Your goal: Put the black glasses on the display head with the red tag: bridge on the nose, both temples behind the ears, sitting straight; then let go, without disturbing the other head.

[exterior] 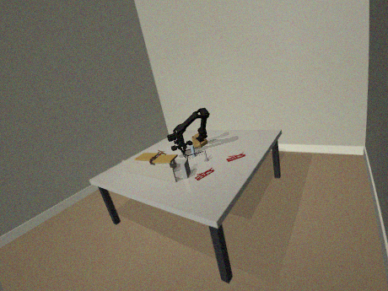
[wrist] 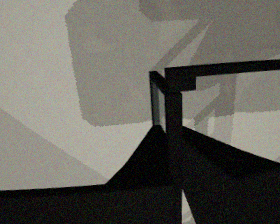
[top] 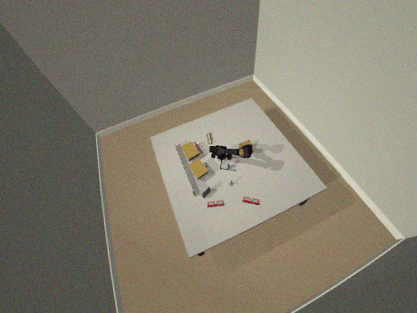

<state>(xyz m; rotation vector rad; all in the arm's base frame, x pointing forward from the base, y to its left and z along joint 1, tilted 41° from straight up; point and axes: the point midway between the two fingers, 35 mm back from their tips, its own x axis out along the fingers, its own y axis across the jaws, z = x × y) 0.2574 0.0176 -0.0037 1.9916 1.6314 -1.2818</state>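
My gripper tip is 30 mm past the pale blue piece, 90 mm to the right of it and 30 mm below it. Round my gripper tip: grey block 250 mm ahead, 270 mm to the left, 30 mm above; then upright post 260 mm to the left; then long base 370 mm ahead, 50 mm to the right, 30 mm above.
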